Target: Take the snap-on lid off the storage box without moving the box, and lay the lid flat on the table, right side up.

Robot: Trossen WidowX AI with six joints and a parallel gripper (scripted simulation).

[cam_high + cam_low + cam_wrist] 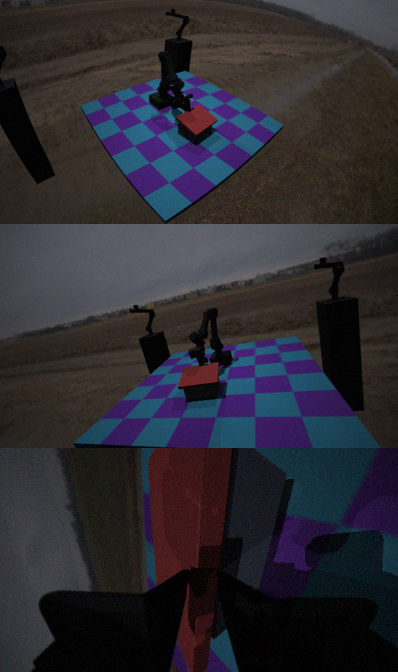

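Right now the red lid is 80 mm ahead of my gripper tip and 10 mm below it. Round my gripper tip: storage box: 80 mm below, 70 mm ahead.
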